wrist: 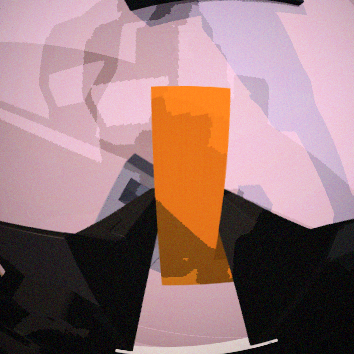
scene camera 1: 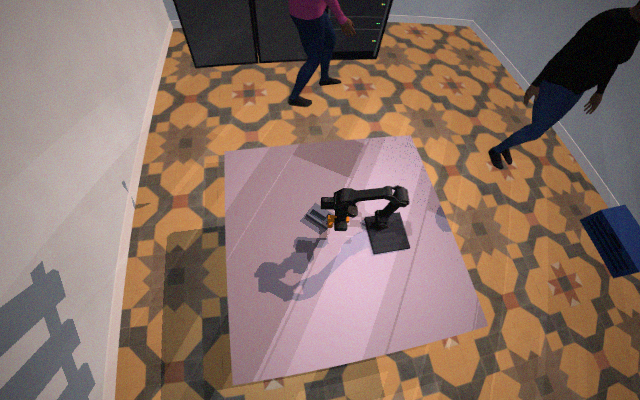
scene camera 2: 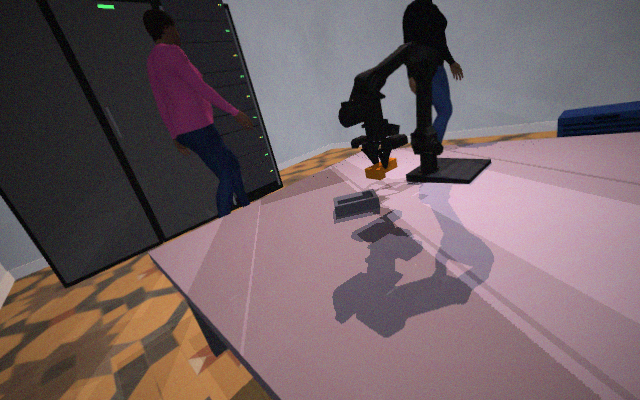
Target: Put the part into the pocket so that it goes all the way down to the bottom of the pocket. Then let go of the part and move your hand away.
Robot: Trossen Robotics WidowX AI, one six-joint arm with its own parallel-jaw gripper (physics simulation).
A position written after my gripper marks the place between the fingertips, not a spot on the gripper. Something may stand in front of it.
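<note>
A grey pocket block [wrist: 136, 176] is visible. An orange L-shaped block [wrist: 190, 124] is clear of everything else, and my gripper [scene camera 2: 381, 168] carries it. The wrist view shows my gripper too [wrist: 186, 195].
</note>
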